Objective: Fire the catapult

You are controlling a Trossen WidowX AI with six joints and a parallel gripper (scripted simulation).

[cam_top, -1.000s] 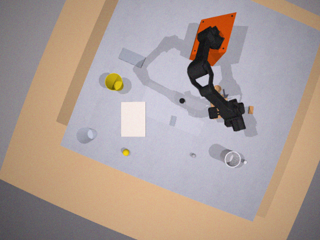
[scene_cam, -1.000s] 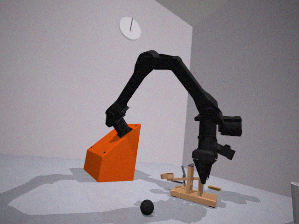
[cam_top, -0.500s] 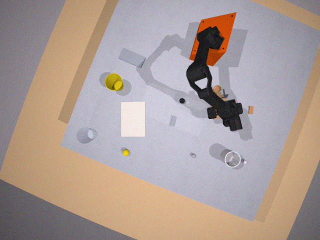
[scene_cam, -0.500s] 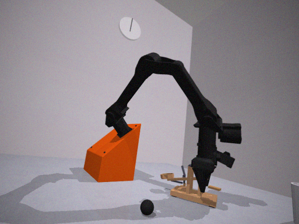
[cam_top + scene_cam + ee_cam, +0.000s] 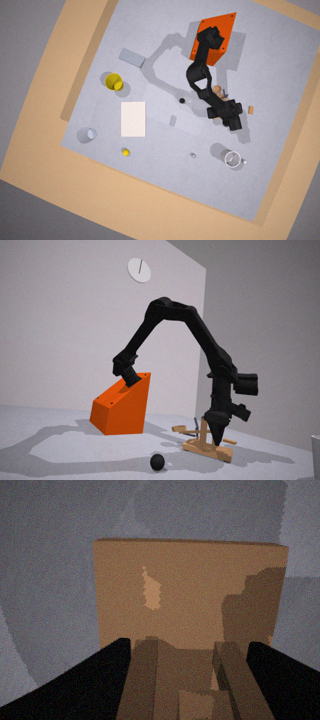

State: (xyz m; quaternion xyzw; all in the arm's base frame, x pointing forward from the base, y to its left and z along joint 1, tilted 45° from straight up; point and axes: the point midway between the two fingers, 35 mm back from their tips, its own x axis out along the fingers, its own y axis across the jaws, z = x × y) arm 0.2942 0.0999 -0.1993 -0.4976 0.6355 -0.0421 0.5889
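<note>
Now: the black ball 23 cm to the right of my gripper tip, 4 cm ahead of it and 2 cm below it. Also, from my gripper tip: wooden catapult (6 cm behind, 4 cm to the right, 2 cm above); dark lever (10 cm behind, 2 cm to the right, 2 cm above); small wooden block (17 cm to the left, 10 cm behind, 3 cm below).
</note>
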